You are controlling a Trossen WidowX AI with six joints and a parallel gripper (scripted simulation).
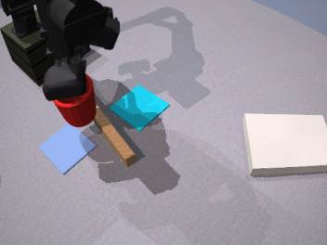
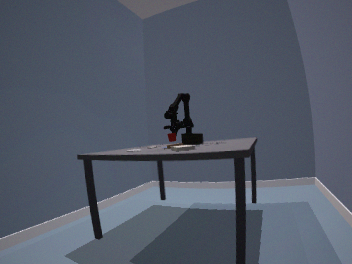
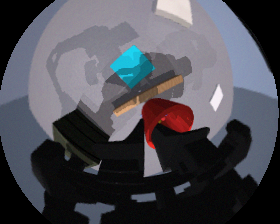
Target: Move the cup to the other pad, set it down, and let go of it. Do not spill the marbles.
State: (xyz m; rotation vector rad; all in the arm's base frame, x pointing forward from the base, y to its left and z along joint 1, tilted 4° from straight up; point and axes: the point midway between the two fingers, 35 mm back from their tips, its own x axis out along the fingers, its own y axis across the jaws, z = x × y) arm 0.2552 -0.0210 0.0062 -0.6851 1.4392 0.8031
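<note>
My gripper tip is now 5 cm short of the cyan pad, 10 cm to the right of it and 10 cm above it. From my gripper tip the other things lie so: wooden bar (4 cm ahead, 1 cm to the left, 9 cm below); then red cup (2 cm ahead, 2 cm to the right); then pale blue pad (2 cm ahead, 7 cm to the right, 10 cm below).
</note>
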